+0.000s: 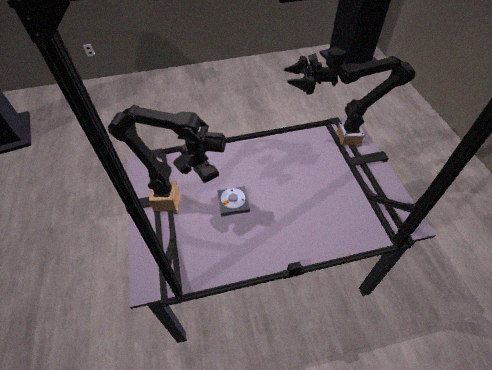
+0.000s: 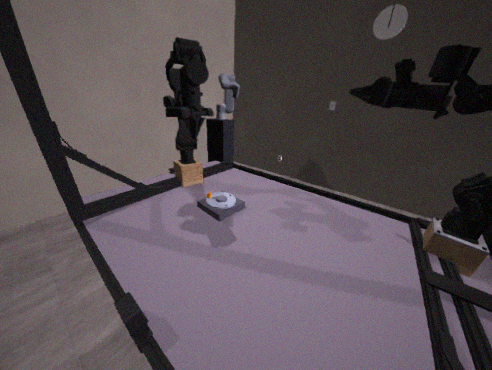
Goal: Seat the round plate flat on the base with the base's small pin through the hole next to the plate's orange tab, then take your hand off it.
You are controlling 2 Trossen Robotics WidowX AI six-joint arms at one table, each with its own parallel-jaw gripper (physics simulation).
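Frame: origin at the left arm's base, x ahead, y down, z left, level; millimetres.
Where they show: left gripper, fingertip midpoint: (image 2: 194, 138); right gripper, fingertip midpoint: (image 1: 285, 75) (image 2: 354, 92); left arm's base at its link origin: (image 1: 162, 190) (image 2: 187, 161); right arm's base at its link origin: (image 1: 351, 128) (image 2: 458, 232).
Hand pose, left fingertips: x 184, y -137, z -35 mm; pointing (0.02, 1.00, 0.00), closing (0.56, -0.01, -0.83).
Things, the pixels of their top centre, and the offset from my left fingertips. "spot": a spot on its surface instead. Level surfaces: height alone.
- dark square base at its top centre: (image 2: 221, 197) (image 1: 232, 197) dx +106, dy +196, dz +40 mm
- pale round plate at its top centre: (image 2: 221, 194) (image 1: 233, 195) dx +107, dy +182, dz +40 mm
- grey centre hub at a spot on its surface: (image 2: 221, 199) (image 1: 235, 198) spot: dx +117, dy +196, dz +34 mm
- plate's orange tab at its top centre: (image 2: 208, 193) (image 1: 225, 201) dx +74, dy +182, dz +7 mm
- purple table top at its surface level: dy +237 mm
- small dark block at a spot on its surface: (image 2: 131, 312) (image 1: 299, 264) spot: dx +358, dy +182, dz -276 mm
The dark square base (image 1: 235, 212) (image 2: 219, 213) lies on the table near the left arm. The pale round plate (image 1: 239, 204) (image 2: 230, 201) lies on it around a grey centre hub (image 1: 233, 198) (image 2: 221, 199) and looks flat. The plate's orange tab (image 1: 225, 202) (image 2: 209, 195) is at its left edge. Small dark spots show on the plate; whether the small pin is through the hole by the tab is too small to tell. My left gripper (image 1: 196, 168) (image 2: 188, 111) is shut and empty, raised above and apart from the plate. My right gripper (image 1: 287, 75) (image 2: 351, 92) is open and empty, far off.
The purple table top (image 1: 300, 200) (image 2: 280, 310) is edged by dark frame rails, with upright posts at its corners. The arms stand on wooden blocks (image 1: 163, 202) (image 2: 189, 174) at opposite sides. A small dark block (image 1: 295, 268) (image 2: 131, 312) sits on the front rail.
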